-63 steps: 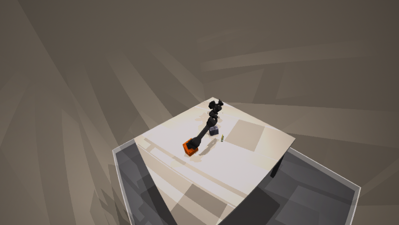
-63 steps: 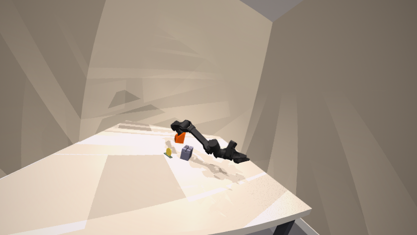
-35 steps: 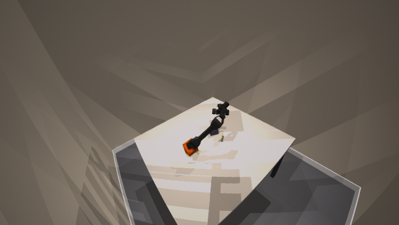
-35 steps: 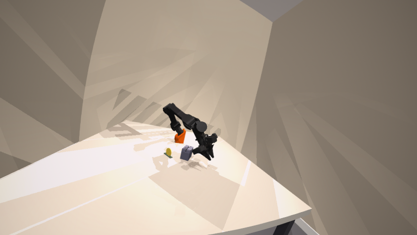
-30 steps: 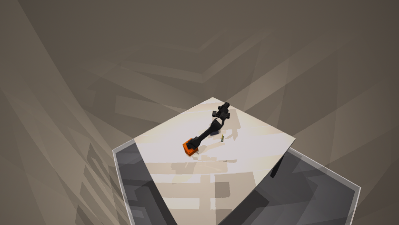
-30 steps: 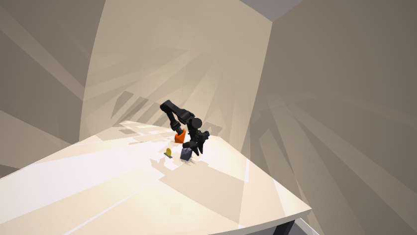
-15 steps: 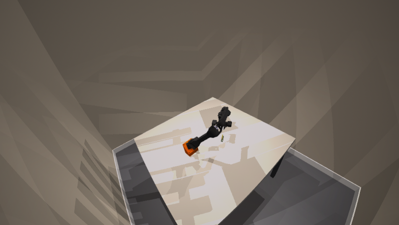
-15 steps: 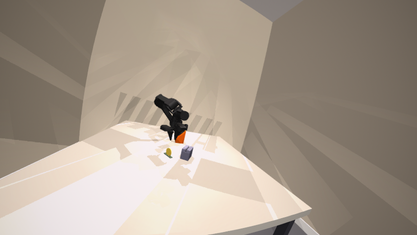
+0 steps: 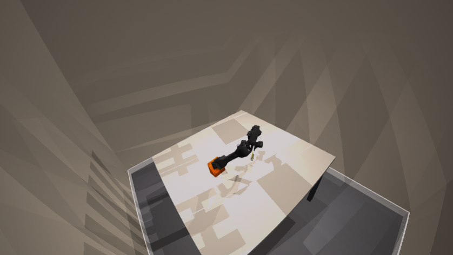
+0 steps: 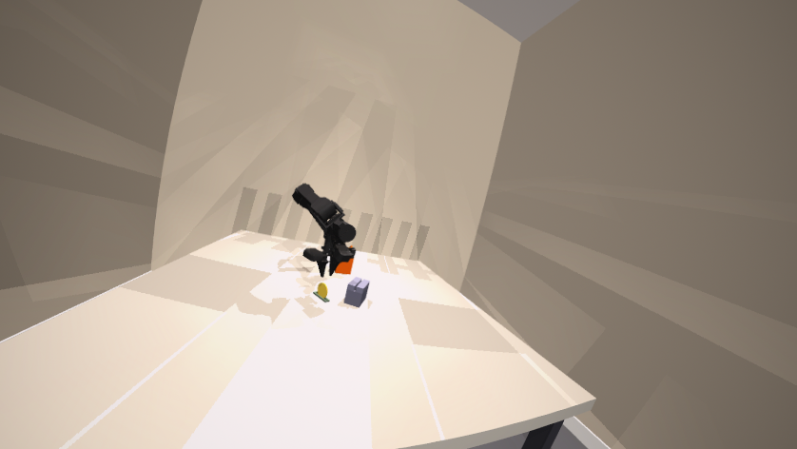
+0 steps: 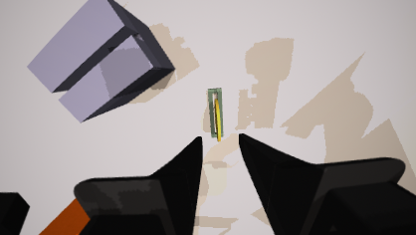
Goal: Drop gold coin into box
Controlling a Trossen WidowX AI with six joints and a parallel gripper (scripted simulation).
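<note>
Right now my gripper tip is 6 cm above the gold coin.
</note>
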